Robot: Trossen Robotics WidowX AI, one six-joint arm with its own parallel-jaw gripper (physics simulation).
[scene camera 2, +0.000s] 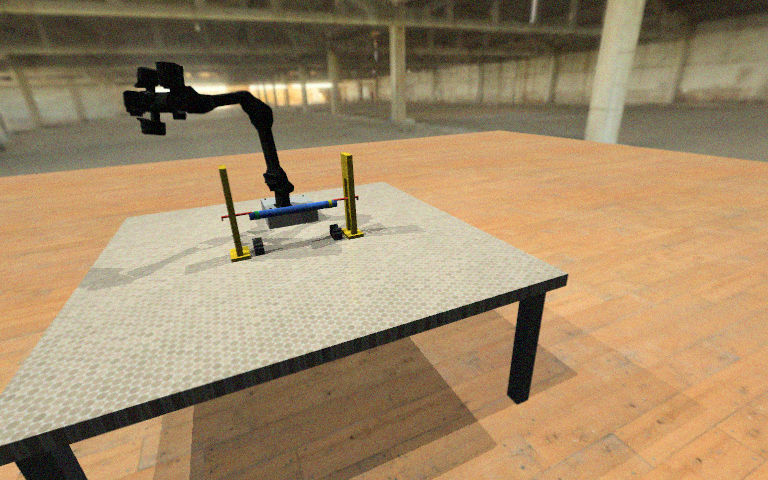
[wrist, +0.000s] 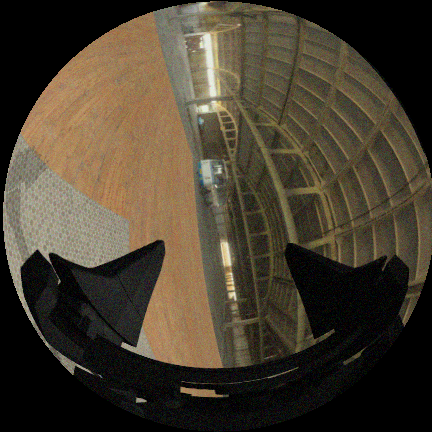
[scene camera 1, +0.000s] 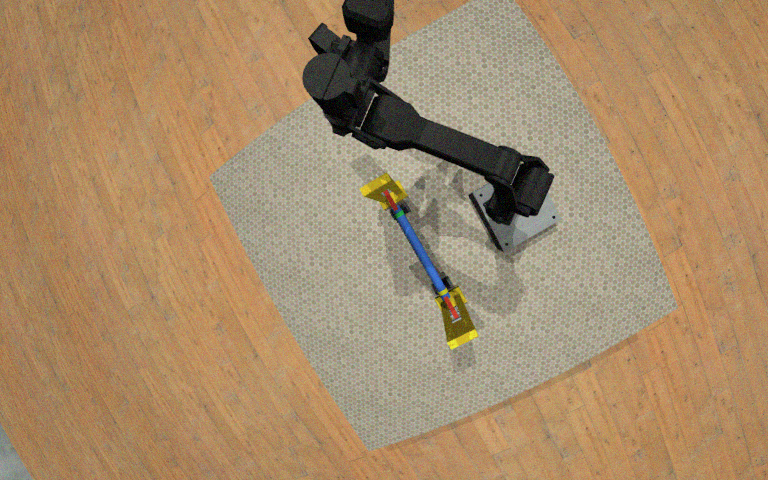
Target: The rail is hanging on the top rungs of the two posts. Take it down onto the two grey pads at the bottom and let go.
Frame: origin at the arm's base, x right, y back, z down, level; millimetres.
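Seen in the pictures: gripper, between the fingertips: (wrist: pixel 227 249) (scene camera 1: pixel 389 0); arm's base, origin of its link: (scene camera 2: pixel 283 205) (scene camera 1: pixel 497 207).
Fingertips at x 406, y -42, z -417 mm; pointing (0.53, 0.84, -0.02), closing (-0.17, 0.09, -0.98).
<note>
Offsets run from my fingertips to a thing's top centre. "spot": to the spot under its first point. Level surfaces: height alone.
The blue rail {dx -389, dy -217, dz +346 mm} (scene camera 1: pixel 419 251) (scene camera 2: pixel 294 210) with red ends, a green band and a yellow band hangs between two yellow posts, clear of the table. Its ends meet the left post {spot: dx -189, dy -236, dz +255 mm} (scene camera 2: pixel 227 189) and the right post {spot: dx -577, dy -266, dz +260 mm} (scene camera 2: pixel 348 175) around mid-height in the second scene view; the exact rungs are too small to tell. Two dark grey pads, the left pad {dx -251, dy -206, dz +448 mm} (scene camera 2: pixel 258 246) and the right pad {dx -526, dy -229, dz +448 mm} (scene camera 2: pixel 335 232), stand low beside the post feet, below the rail. My gripper (wrist: pixel 227 249) is open and empty, high up and well to the left of the posts in the second scene view. The rail does not show in the wrist view.
The arm's grey base (scene camera 1: pixel 543 217) (scene camera 2: pixel 300 219) is behind the rail in the second scene view. The posts and base stand on the tiled table top {dz +491 mm} (scene camera 1: pixel 294 186) (scene camera 2: pixel 271 316). Its front edge (scene camera 2: pixel 294 365) crosses the second scene view, with wooden floor (scene camera 1: pixel 113 283) around.
</note>
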